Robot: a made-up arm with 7 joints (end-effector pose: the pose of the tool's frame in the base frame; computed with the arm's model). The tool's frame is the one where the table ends.
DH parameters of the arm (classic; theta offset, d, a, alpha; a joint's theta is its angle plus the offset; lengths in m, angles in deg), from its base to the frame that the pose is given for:
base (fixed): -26.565 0 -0.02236 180
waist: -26.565 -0.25 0 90
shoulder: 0 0.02 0.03 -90
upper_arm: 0 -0.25 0.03 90
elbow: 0 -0.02 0.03 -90
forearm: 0 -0.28 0.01 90
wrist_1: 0 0.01 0.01 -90
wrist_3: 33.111 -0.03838 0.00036 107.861
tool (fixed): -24.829 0.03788 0 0
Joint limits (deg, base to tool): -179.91..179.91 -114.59..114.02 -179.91..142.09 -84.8..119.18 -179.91..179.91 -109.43..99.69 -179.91..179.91
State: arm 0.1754 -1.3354 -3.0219 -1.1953 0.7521 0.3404 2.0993
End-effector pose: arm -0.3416 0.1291 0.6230 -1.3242 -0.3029 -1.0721
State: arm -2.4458 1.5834 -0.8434 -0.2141 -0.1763 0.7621 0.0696
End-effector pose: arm -0.4987 0.3040 0.1985 1.3491 0.7167 -1.8751
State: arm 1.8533 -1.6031 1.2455 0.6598 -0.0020 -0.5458 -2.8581
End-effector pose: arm -0.0731 0.5464 0.3031 -2.8328 -0.4922 -0.8850
Working (the frame after each row of the table, in the pose's form):
after base (fixed): -0.0200 0.0100 0.0000 3.0576 -0.7218 0.0000
after waist: -0.0200 0.0100 0.2500 -1.0621 1.4142 -1.4142
after shoulder: -0.0005 0.0054 0.2800 0.9786 -1.3031 1.0108
after upper_arm: 0.0419 0.2535 0.2815 0.4692 -0.0203 2.8188
after elbow: 0.0090 0.2436 0.2707 -0.7317 2.2544 -1.9946
after forearm: -0.0939 0.4992 0.3211 -0.4303 0.1668 -2.7358
after wrist_1: -0.1001 0.5003 0.3338 0.1547 -2.0003 1.9369
after wrist_3: -0.0931 0.5380 0.3341 -2.7710 0.1238 -0.7921

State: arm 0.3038 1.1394 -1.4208 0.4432 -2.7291 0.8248 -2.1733
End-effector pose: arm 0.5429 0.0305 0.4145 -1.1788 1.0224 -0.5752
Working (the frame after each row of the table, in the pose's form):
after base (fixed): -0.0200 0.0100 0.0000 3.0576 -0.7218 0.0000
after waist: -0.0200 0.0100 0.2500 -1.5576 0.2384 -0.2384
after shoulder: -0.0020 0.0253 0.2227 -2.4872 0.3807 1.5932
after upper_arm: 0.2253 -0.0149 0.3232 -0.4628 -0.1448 1.2116
after elbow: 0.2308 0.0084 0.2962 -1.6433 -1.3934 1.3245
after forearm: 0.4918 0.0430 0.3920 1.9429 -1.8786 1.0796
after wrist_1: 0.4877 0.0305 0.3870 0.7684 -2.4216 -0.9189
after wrist_3: 0.5095 0.0126 0.4130 -0.9174 1.2330 -0.2322

